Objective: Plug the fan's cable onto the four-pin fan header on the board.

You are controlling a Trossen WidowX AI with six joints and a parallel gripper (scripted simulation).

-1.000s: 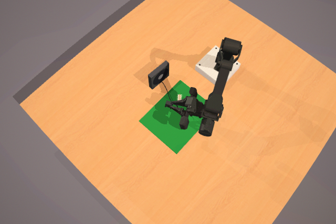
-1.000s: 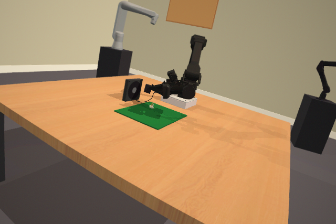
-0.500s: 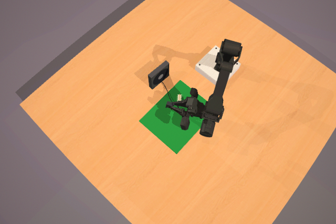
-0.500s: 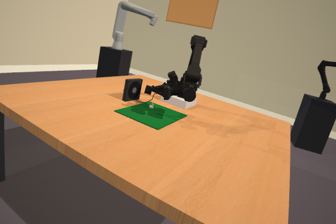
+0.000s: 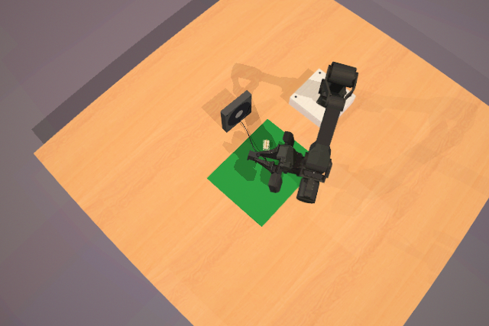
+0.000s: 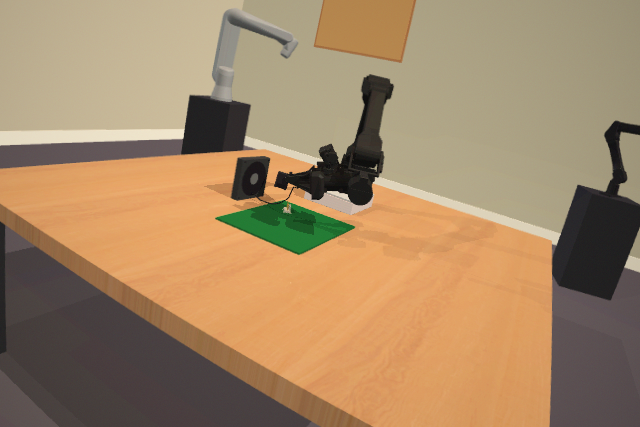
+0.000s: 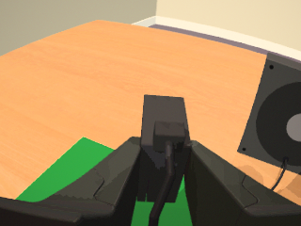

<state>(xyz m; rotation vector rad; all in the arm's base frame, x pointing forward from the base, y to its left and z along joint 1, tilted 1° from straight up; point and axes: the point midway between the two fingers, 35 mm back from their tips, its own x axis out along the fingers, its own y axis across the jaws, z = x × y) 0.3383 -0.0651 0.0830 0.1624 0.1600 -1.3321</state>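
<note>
My gripper tip is 2 cm past the green board, 3 cm to the right of it and 13 cm above it. Round my gripper tip: black fan: 13 cm behind, 14 cm to the right, 6 cm below; dark plug: 1 cm to the right, 1 cm below; white four-pin fan header: 10 cm behind, 1 cm to the right, 12 cm below.
</note>
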